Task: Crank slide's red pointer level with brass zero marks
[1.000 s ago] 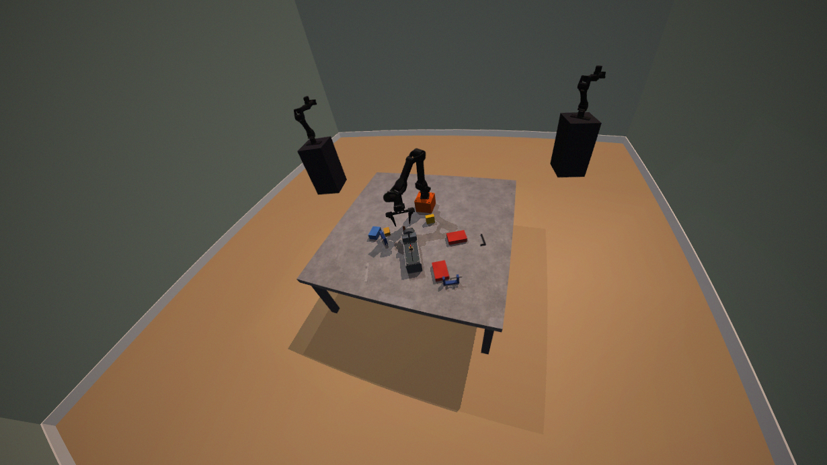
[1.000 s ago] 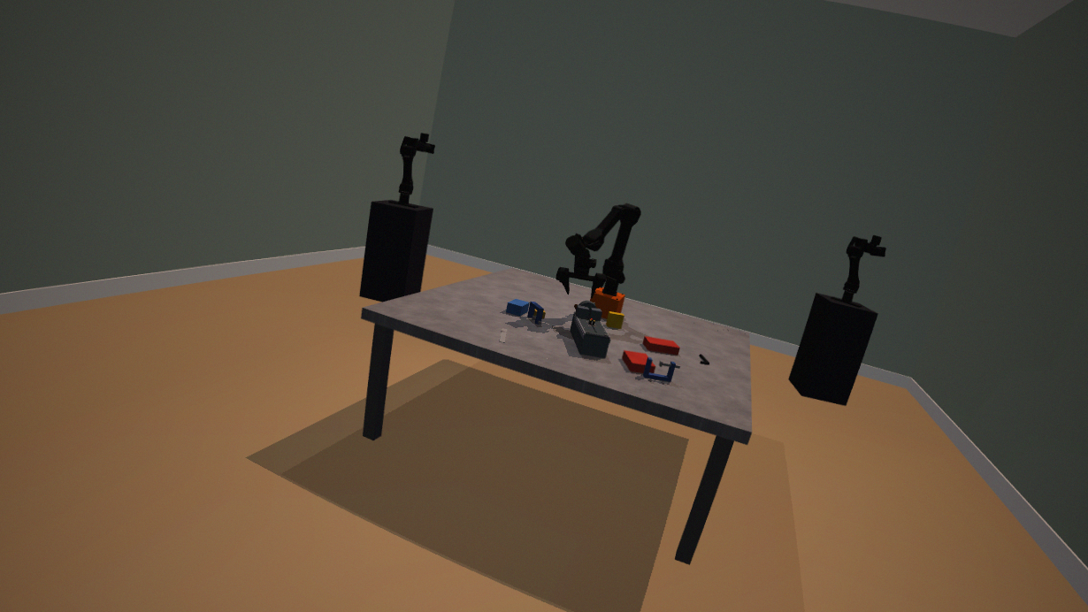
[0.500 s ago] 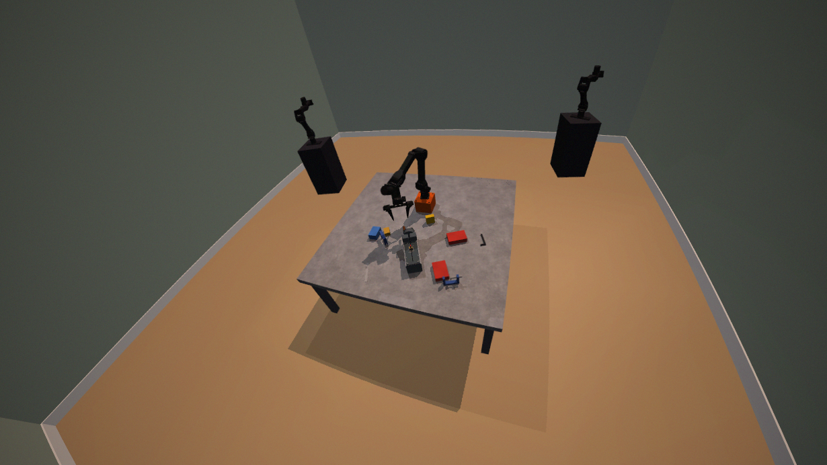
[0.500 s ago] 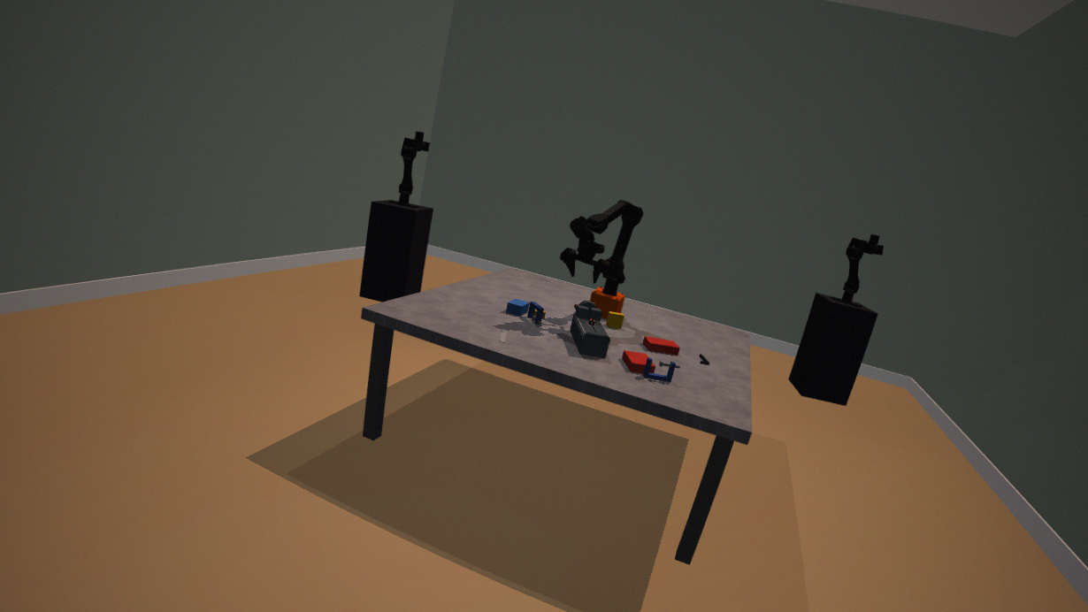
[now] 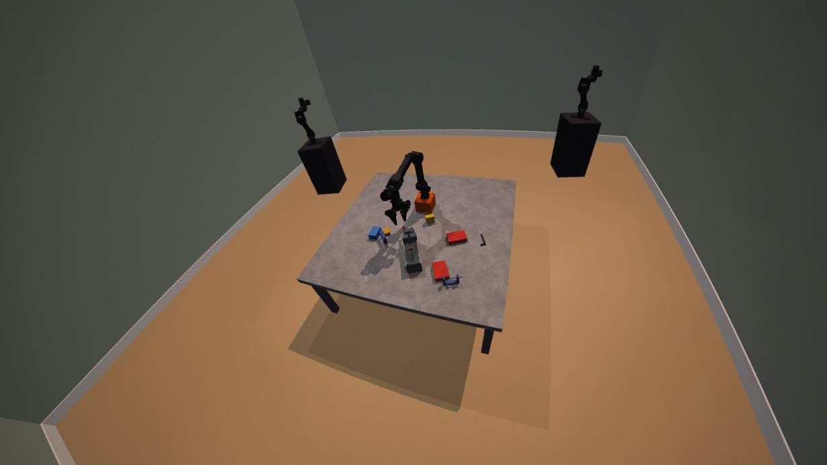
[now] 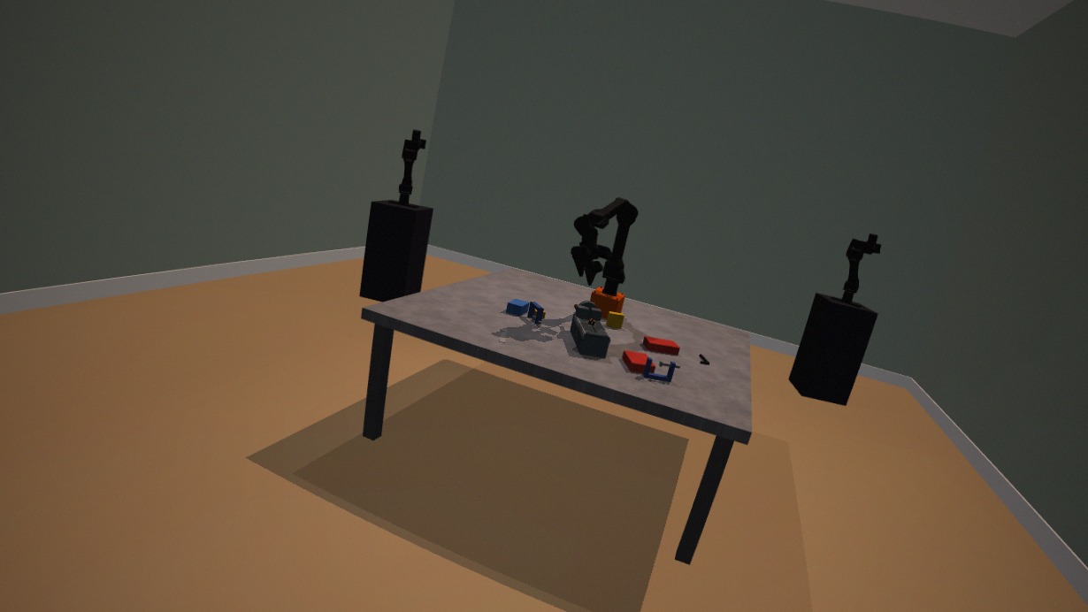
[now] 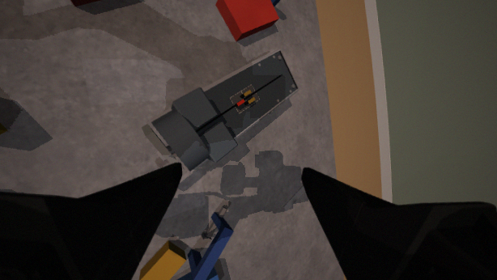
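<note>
The brown crank handle is 12 cm below my gripper tip, 7 cm behind it and 1 cm to the right of it. From my gripper tip the other things lie so: yellow cube (22 cm behind, 17 cm below, 15 cm to the left); then red pointer (12 cm below, 8 cm ahead, 5 cm to the left); then blue block (24 cm to the right, 18 cm below, 11 cm behind).
</note>
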